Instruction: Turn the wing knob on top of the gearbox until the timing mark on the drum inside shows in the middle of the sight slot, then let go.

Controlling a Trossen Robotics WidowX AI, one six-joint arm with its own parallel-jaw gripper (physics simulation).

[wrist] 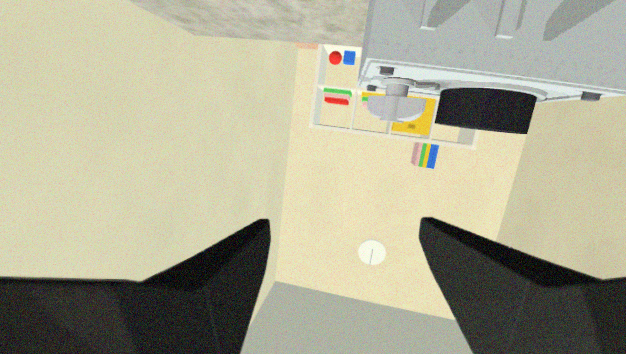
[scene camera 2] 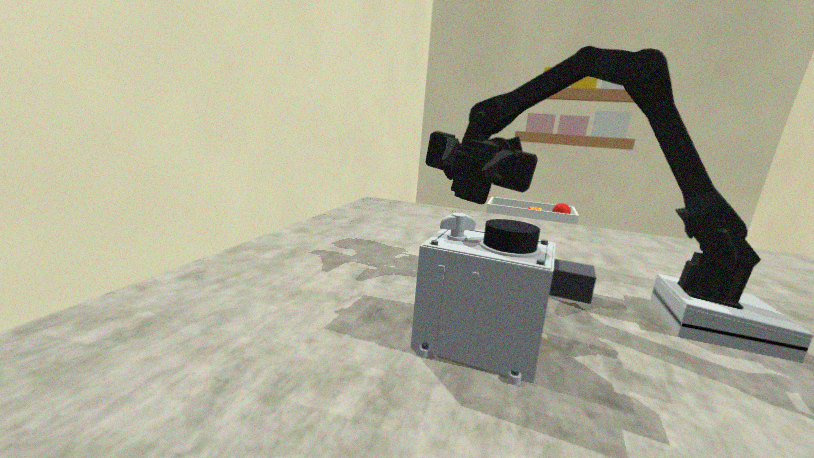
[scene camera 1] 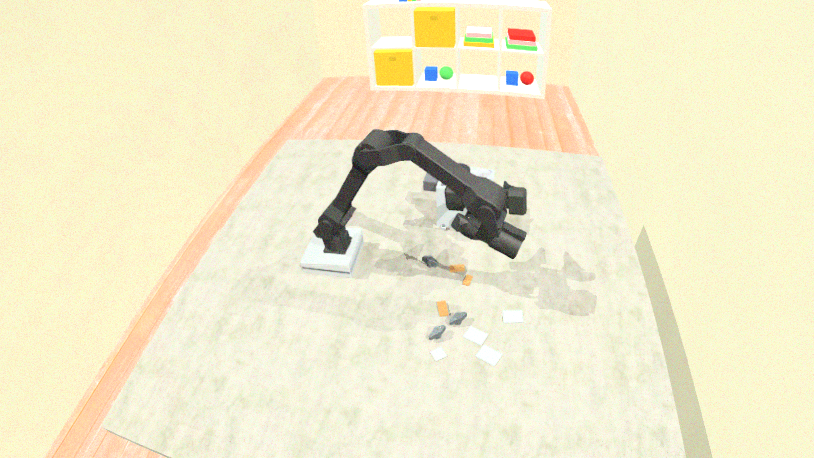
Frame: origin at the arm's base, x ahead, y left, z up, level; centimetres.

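Where they show: gripper, fingertip midpoint: [wrist: 344,228] [scene camera 2: 461,167]; arm's base, link origin: [scene camera 2: 707,295] [scene camera 1: 337,245].
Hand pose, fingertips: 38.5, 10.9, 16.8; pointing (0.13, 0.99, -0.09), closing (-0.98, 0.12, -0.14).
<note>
Things, the pixels of their top centre, and the offset from my fingertips, as dx, dy, dz. "pt": a spot on its surface instead. Level surfaces: height alone.
- grey gearbox, top centre: [wrist: 476,137] [scene camera 2: 513,219] [scene camera 1: 458,166] -9.6, +12.0, -4.4
- round black cap, surface spot: [wrist: 485,110] pt -8.4, +9.0, -6.2
- dark block, surface spot: [scene camera 2: 573,281] pt -17.1, +14.4, -9.9
- mat, surface height: dz -21.6
The grey gearbox [scene camera 1: 442,215] [scene camera 2: 483,319] [wrist: 475,55] stands upright on the mat, partly hidden by the arm in scene camera 1. Its pale wing knob [scene camera 2: 458,225] [wrist: 396,107] sits on top, beside a round black cap [scene camera 2: 511,236] [wrist: 485,110]. My gripper [scene camera 2: 479,162] [wrist: 344,228] is open and empty. In scene camera 2 it hangs above and behind the gearbox top, apart from the knob. In the wrist view the knob lies beyond the fingertips, towards the upper right. The sight slot, the drum and its timing mark cannot be made out.
A dark block [scene camera 2: 573,281] juts from the gearbox side. A white tray [scene camera 2: 546,216] with a red ball stands behind. Orange pieces [scene camera 1: 442,308], grey pieces [scene camera 1: 457,317] and white tiles [scene camera 1: 488,355] lie on the mat [scene camera 1: 284,370]. The arm base [scene camera 1: 330,259] [scene camera 2: 740,333] stands to one side.
</note>
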